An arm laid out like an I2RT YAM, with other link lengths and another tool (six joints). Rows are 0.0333 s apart.
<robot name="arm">
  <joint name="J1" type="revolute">
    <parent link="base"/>
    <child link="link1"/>
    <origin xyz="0 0 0.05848" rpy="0 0 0"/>
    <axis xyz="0 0 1"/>
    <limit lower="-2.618" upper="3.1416"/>
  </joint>
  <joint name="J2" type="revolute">
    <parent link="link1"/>
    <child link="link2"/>
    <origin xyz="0.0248 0.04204 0.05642" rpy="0 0 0"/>
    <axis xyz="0 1 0"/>
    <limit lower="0" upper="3.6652"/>
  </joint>
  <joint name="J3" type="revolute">
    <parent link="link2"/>
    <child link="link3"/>
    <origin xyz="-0.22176 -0.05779 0" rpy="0 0 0"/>
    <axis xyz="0 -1 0"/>
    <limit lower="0" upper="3.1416"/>
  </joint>
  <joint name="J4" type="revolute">
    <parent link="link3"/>
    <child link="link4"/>
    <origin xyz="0.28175 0.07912 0.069" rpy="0 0 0"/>
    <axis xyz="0 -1 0"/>
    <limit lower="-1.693" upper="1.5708"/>
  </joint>
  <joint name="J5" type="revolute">
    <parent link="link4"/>
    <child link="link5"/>
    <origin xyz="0.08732 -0.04 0.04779" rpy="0 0 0"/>
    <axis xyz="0 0 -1"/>
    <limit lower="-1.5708" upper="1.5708"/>
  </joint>
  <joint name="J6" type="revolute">
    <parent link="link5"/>
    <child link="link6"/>
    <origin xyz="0.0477 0 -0.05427" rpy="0 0 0"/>
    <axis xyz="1 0 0"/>
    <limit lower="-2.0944" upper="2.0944"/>
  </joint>
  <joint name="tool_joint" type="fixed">
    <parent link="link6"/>
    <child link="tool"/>
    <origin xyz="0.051 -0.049 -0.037" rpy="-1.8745 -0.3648 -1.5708"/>
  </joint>
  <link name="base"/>
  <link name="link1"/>
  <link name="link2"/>
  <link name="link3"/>
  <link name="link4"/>
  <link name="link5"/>
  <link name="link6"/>
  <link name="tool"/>
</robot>
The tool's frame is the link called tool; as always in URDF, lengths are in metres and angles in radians.
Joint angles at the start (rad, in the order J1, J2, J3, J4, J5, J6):
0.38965 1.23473 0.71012 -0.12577 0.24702 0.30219
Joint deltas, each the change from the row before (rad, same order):
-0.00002 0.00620 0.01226 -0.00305 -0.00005 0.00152
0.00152 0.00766 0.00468 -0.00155 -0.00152 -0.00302
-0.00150 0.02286 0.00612 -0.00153 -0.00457 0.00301
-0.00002 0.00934 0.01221 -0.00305 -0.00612 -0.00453
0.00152 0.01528 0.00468 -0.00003 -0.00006 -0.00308
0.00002 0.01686 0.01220 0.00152 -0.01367 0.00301
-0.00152 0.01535 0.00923 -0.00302 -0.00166 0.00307
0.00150 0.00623 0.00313 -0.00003 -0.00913 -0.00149
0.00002 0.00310 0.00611 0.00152 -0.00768 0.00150
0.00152 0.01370 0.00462 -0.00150 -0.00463 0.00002
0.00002 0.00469 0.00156 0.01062 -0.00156 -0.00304
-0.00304 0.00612 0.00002 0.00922 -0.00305 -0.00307
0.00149 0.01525 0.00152 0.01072 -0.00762 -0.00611
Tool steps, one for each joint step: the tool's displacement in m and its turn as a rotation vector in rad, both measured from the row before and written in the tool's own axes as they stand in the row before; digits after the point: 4 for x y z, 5 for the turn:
0.0001 -0.0032 -0.0007 0.00291 -0.00054 0.00221
-0.0008 -0.0003 0.0009 -0.00399 -0.00135 -0.00568
-0.0012 0.0024 0.0046 -0.01771 -0.00415 -0.00182
-0.0004 -0.0028 0.0002 0.00021 -0.00446 -0.00618
-0.0011 0.0010 0.0027 -0.01001 0.00010 -0.00676
-0.0020 -0.0021 0.0024 -0.00213 -0.01391 -0.00196
-0.0003 -0.0001 0.0023 -0.00908 -0.00162 0.00160
-0.0016 -0.0003 0.0012 -0.00220 -0.00904 -0.00608
-0.0008 -0.0022 -0.0001 0.00491 -0.00778 0.00009
-0.0015 0.0010 0.0027 -0.00979 -0.00522 -0.00482
-0.0002 -0.0018 0.0009 0.00743 -0.00058 -0.00184
0.0006 -0.0005 0.0018 0.00273 -0.00034 -0.00069
-0.0017 0.0002 0.0037 -0.00214 -0.00626 -0.00994

